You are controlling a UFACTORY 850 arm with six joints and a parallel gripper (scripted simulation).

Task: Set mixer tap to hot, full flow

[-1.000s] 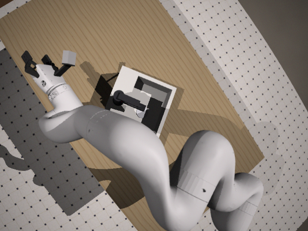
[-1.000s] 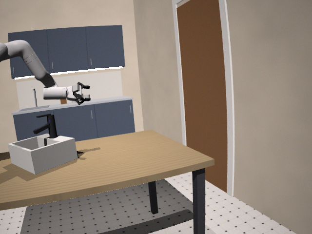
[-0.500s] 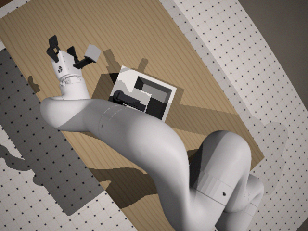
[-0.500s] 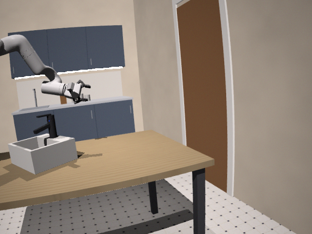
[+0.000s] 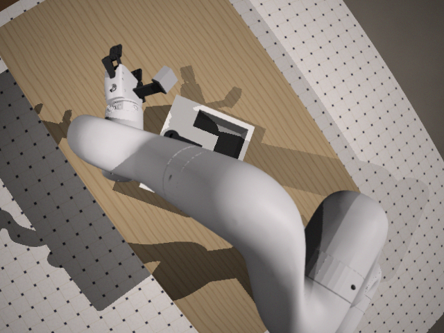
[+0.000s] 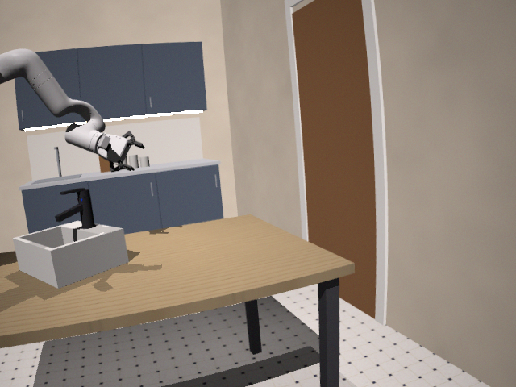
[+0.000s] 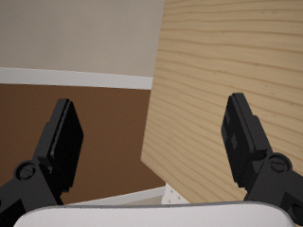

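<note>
Now: hand 250 mm past the black lever, 30 mm to the left of it and 90 mm above it. The rest, counted from my hand: white sink basin 310 mm behind, 80 mm to the right, 320 mm below.
</note>
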